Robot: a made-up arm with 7 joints. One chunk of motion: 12 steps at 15 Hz.
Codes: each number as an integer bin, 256 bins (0 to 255) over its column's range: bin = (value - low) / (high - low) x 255, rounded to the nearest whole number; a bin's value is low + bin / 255 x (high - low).
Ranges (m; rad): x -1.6..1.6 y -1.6..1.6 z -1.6..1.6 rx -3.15..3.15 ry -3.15..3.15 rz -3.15..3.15
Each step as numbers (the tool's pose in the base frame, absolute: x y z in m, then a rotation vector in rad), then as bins.
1 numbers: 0.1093 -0.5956 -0.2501 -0.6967 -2.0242 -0.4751
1 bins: 136 80 108 99 46 108
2 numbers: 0.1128 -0.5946 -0.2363 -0.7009 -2.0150 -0.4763
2 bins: 136 80 109 99 46 108
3 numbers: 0.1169 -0.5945 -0.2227 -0.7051 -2.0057 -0.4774
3 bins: 137 80 110 99 46 108
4 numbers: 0.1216 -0.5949 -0.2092 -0.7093 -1.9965 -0.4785
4 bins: 137 80 111 99 47 108
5 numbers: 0.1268 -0.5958 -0.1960 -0.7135 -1.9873 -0.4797
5 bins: 138 80 112 99 47 108
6 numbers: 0.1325 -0.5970 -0.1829 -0.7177 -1.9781 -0.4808
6 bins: 138 80 113 98 47 108
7 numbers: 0.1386 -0.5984 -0.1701 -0.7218 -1.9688 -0.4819
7 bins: 139 80 114 98 48 108
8 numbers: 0.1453 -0.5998 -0.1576 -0.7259 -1.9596 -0.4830
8 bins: 139 80 115 98 48 108
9 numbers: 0.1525 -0.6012 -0.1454 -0.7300 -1.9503 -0.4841
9 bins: 140 80 116 98 49 108
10 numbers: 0.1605 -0.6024 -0.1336 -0.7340 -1.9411 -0.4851
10 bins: 140 79 117 98 49 108
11 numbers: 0.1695 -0.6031 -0.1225 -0.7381 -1.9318 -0.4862
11 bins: 141 79 118 98 49 108
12 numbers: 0.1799 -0.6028 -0.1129 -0.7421 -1.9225 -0.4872
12 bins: 142 79 119 97 50 108
